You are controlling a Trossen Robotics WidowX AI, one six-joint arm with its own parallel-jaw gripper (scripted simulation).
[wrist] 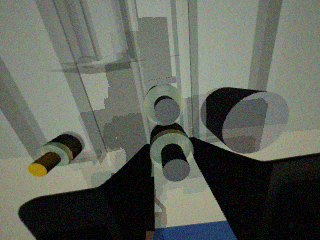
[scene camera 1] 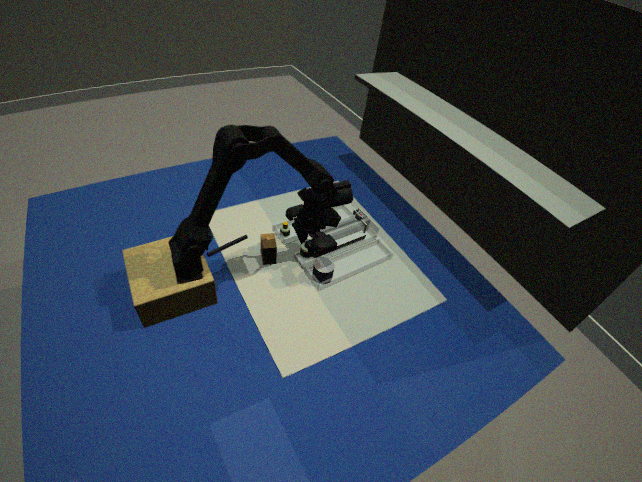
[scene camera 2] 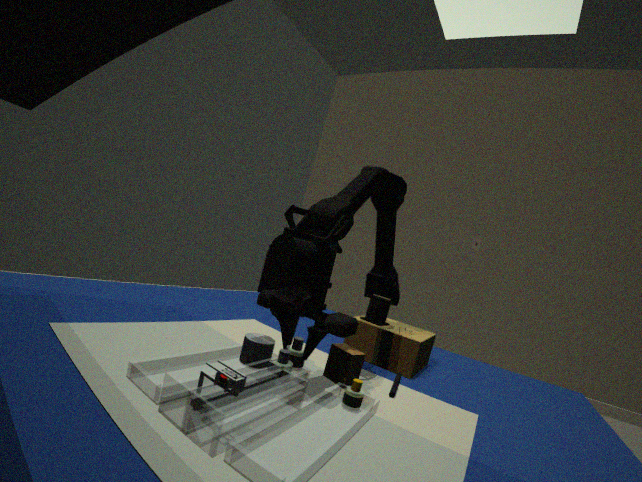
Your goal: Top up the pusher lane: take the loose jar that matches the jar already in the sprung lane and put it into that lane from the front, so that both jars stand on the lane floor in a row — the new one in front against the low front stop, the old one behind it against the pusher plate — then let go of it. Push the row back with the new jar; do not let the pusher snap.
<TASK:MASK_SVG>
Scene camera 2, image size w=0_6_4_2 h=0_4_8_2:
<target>gripper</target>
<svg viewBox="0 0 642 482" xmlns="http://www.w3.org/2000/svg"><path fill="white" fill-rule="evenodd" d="M299 273L298 276L294 276L291 287L261 291L256 304L267 309L270 308L272 315L278 319L281 327L283 349L292 344L299 316L315 321L314 325L307 327L308 337L303 353L303 361L306 361L319 342L328 333L340 338L349 337L356 334L358 322L356 318L340 312L333 314L322 312L322 310L326 310L327 306L324 303L327 290L332 287L332 283L329 283L330 278Z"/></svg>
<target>brown block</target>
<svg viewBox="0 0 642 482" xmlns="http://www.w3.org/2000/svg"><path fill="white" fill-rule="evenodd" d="M332 343L323 375L335 384L340 382L351 386L353 379L359 379L365 354L345 343Z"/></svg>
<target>wide grey cylinder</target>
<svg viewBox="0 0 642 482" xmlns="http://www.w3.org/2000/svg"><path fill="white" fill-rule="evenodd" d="M245 335L239 358L242 364L247 365L272 357L275 346L274 339L260 333L247 333Z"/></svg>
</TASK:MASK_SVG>
